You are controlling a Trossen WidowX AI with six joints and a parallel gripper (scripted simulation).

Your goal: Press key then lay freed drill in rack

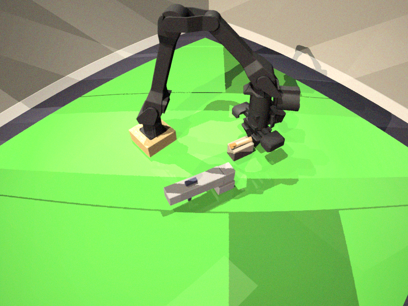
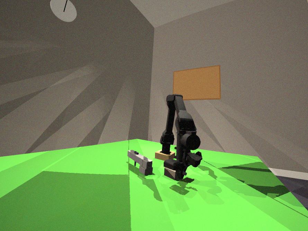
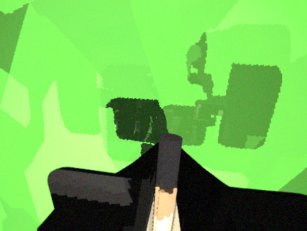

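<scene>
Now: gripper tip 4 cm to the left of the drill, 4 cm below it and 1 cm past it. Round my gripper tip: rack (5 cm to the right, 2 cm behind, 1 cm above); blue key (26 cm to the right, 4 cm above).
</scene>
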